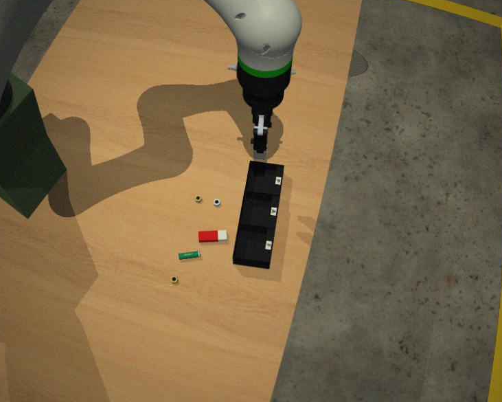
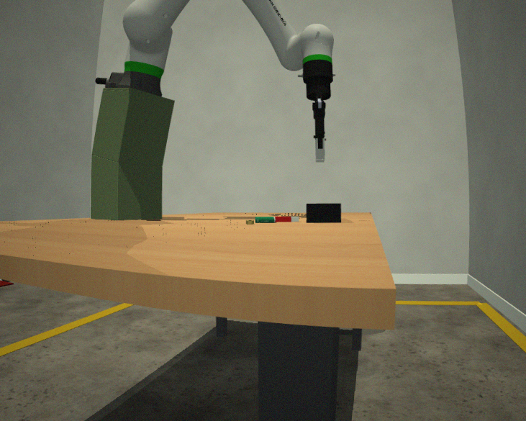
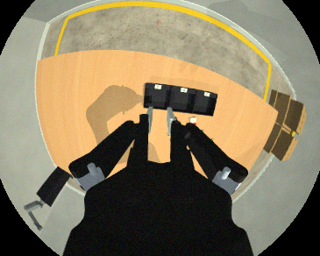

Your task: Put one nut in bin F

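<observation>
Now: the grey nut 20 cm below my hand, 9 cm behind it and 7 cm to the right of it. Also, from my hand: green battery 21 cm to the right, 20 cm below, 11 cm behind.
</observation>
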